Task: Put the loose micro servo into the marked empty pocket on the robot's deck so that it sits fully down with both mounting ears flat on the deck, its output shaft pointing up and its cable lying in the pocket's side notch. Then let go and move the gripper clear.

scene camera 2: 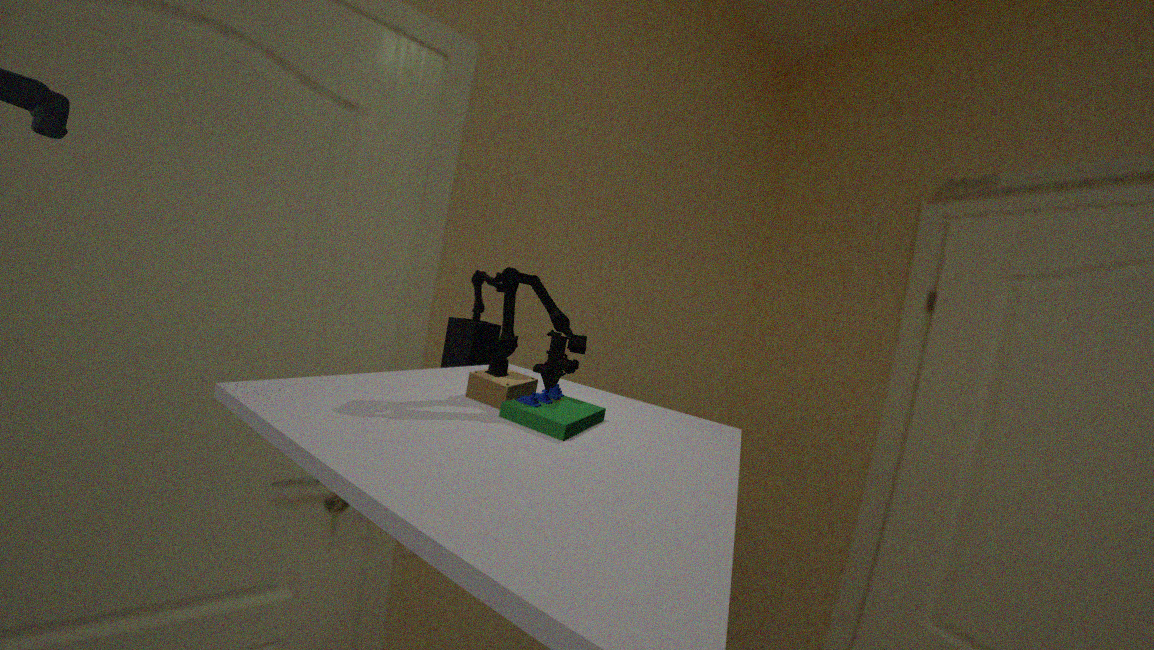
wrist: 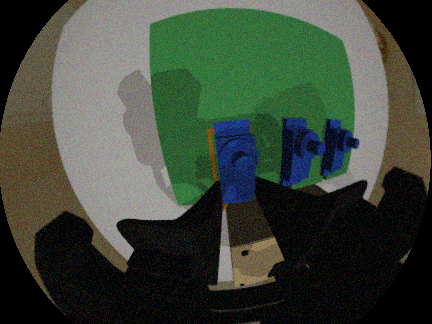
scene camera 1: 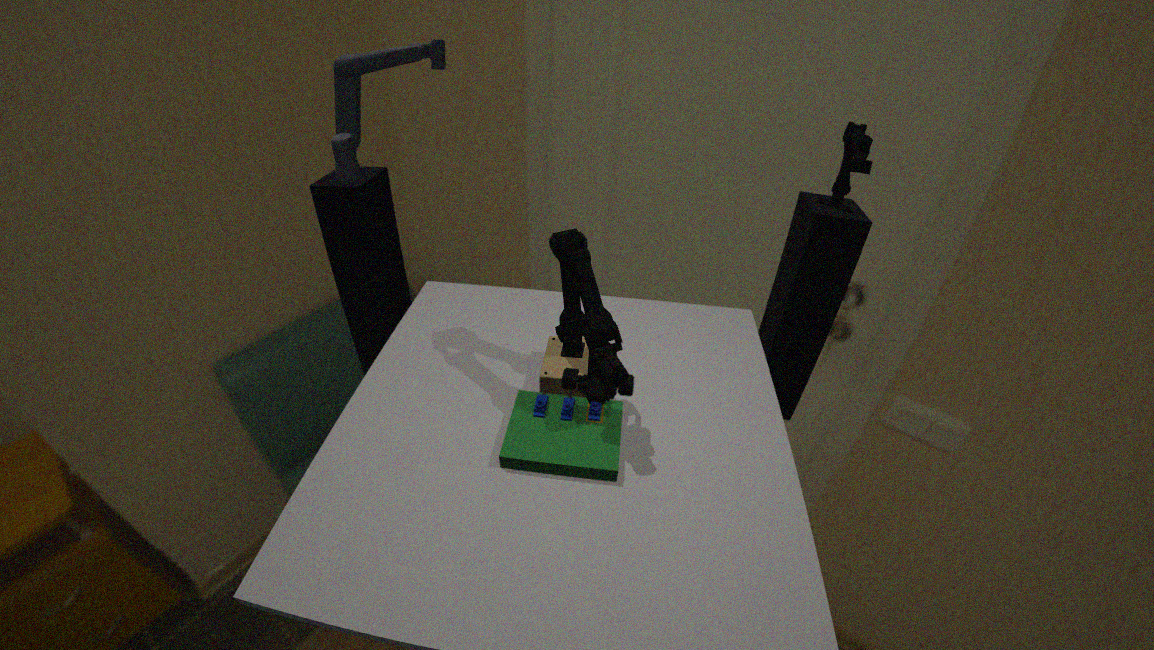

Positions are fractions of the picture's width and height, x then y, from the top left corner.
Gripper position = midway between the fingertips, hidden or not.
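Note:
The wrist view shows the gripper (wrist: 0.55, 0.57) along with a blue servo (wrist: 0.55, 0.48) and a green deck (wrist: 0.47, 0.21). In scene camera 1 the deck (scene camera 1: 0.50, 0.69) is visible too, and scene camera 2 likewise shows the green deck (scene camera 2: 0.49, 0.65).

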